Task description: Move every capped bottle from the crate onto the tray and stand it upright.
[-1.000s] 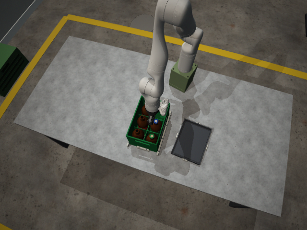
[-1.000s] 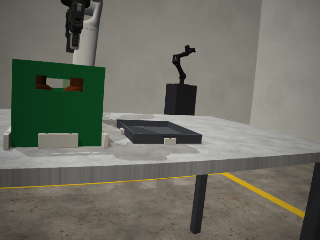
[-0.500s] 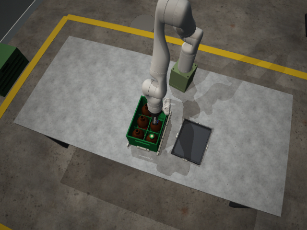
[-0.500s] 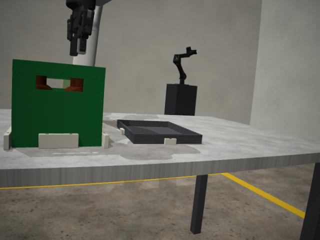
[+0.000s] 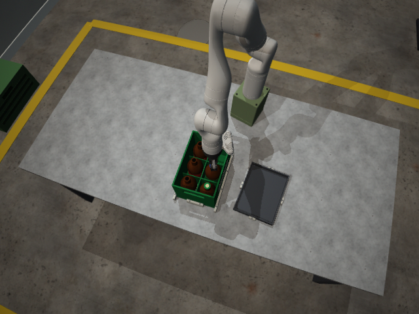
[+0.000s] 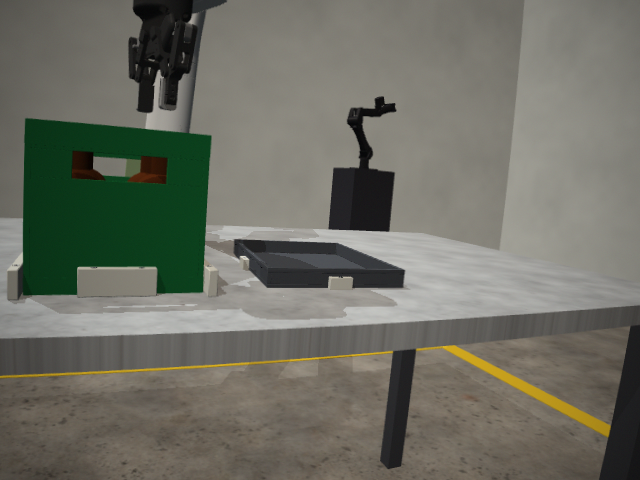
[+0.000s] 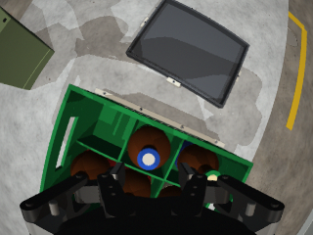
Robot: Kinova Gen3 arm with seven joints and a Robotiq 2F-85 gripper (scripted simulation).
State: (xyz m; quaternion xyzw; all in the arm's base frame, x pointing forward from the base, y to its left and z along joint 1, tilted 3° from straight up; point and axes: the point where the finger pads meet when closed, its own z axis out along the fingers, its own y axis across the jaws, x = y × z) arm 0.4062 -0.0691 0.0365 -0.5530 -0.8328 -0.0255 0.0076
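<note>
The crate lies 5 cm to the right of my hand and 14 cm below it. Round my hand: tray (24 cm to the left, 21 cm below).
</note>
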